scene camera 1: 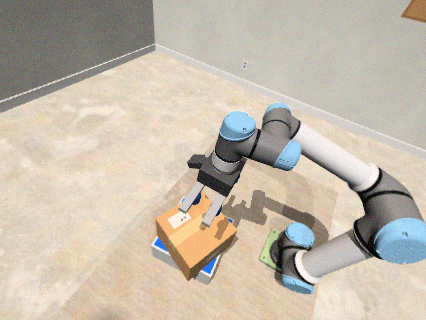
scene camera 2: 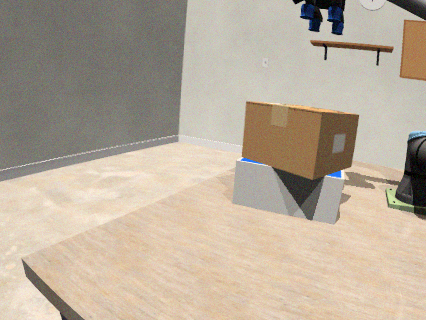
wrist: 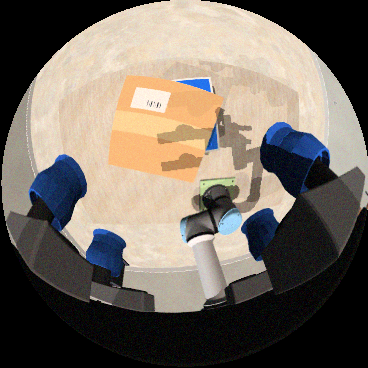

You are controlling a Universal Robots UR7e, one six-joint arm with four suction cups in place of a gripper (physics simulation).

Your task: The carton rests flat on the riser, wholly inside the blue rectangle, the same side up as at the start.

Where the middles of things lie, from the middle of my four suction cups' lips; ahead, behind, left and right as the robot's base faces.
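Positions counted from my suction cup. Brown carton (scene camera 2: 311, 142): 320 mm below my suction cup, 20 mm to the left of it, 30 mm ahead of it. Riser (scene camera 2: 256, 185): 460 mm below my suction cup, 20 mm to the right of it, 40 mm ahead of it.
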